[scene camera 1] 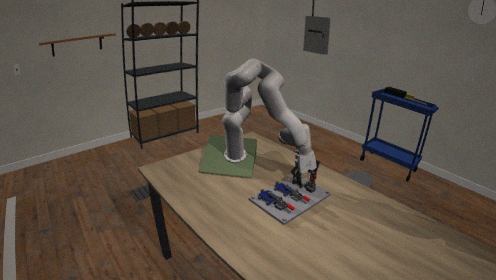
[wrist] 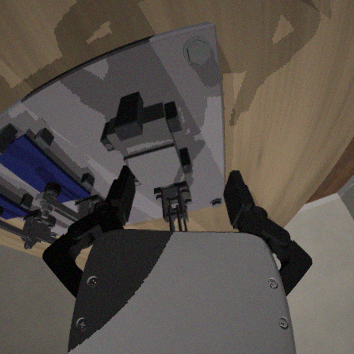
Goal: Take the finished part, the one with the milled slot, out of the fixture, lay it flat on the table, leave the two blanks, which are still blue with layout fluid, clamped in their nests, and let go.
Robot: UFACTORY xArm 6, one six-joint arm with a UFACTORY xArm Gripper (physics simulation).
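Frame: origin at the arm's base, x left, y back, z up, level; centimetres.
Seen in the pictures: gripper, fingertip midpoint: [scene camera 1: 307,181] [wrist: 180,179]; arm's base, origin of the base link: [scene camera 1: 235,154].
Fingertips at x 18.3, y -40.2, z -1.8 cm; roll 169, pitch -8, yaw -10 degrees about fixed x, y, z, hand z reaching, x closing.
Note:
Offsets run from my fingertips to a thing's top centre. "pt": to the spot under its first point. Level surfaces: height alone.
The finished part @(dx -1.9, dy +2.8, dz -0.1 cm) [wrist: 155,164], bare grey with a dark slot line across it, lies in its nest on the grey fixture plate [scene camera 1: 318,196] [wrist: 210,125]. In the scene view the gripper hides it. Its toggle clamp @(pt dx -2.1, dy -5.5, dz -0.1 cm) [scene camera 1: 311,187] [wrist: 174,196] stands at one end, handle raised. One blue blank @(dx -13.0, dy +2.6, dz -1.1 cm) [scene camera 1: 283,188] [wrist: 45,167] is clamped in the middle nest. The other blue blank @(dx -23.9, dy +0.9, dz -0.6 cm) [scene camera 1: 267,196] [wrist: 12,209] is clamped in the far nest. My gripper [scene camera 1: 306,183] [wrist: 180,179] is open and empty, low over the finished part's nest, its fingers spread to either side.
Dark stops @(dx -2.4, dy +6.8, dz +1.1 cm) [wrist: 129,115] stand around the finished part. The blanks' clamps have red handles @(pt dx -12.0, dy -12.1, dz +0.6 cm) [scene camera 1: 306,199] reaching toward the plate's edge. The wooden table @(dz -4.2 cm) [scene camera 1: 225,215] [wrist: 265,130] surrounds the plate. A green mat [scene camera 1: 212,162] lies under the arm's base. A blue cart [scene camera 1: 390,152] stands beyond the table.

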